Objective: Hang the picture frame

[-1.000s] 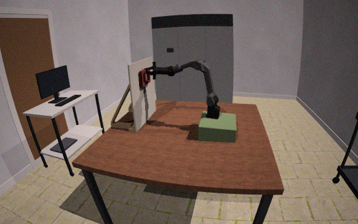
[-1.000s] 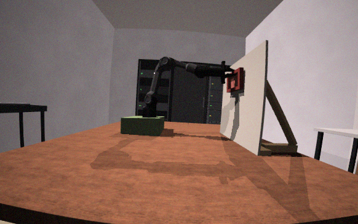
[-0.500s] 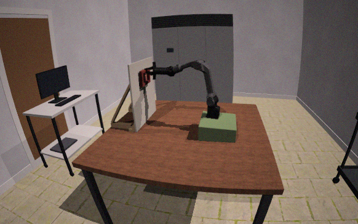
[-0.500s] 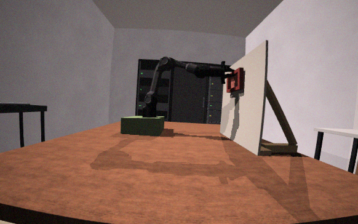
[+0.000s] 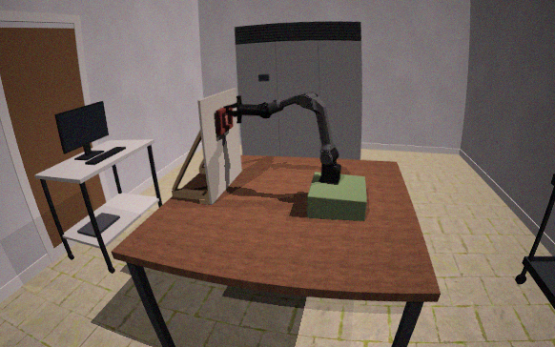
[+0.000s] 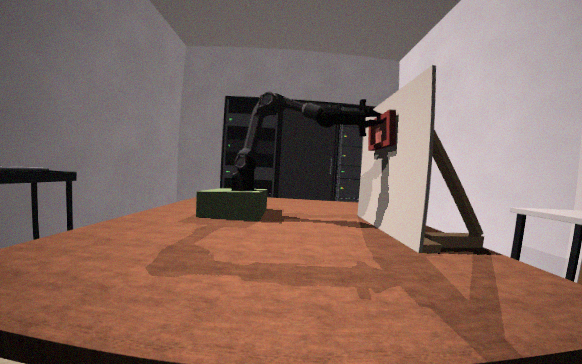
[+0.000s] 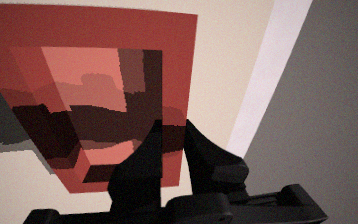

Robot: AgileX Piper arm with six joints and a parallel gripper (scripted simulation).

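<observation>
My hand is 10 mm short of the red picture frame, 10 mm to the right of it and 50 mm above it. The rest, counted from my hand: beige board 30 mm ahead, 180 mm below.
</observation>
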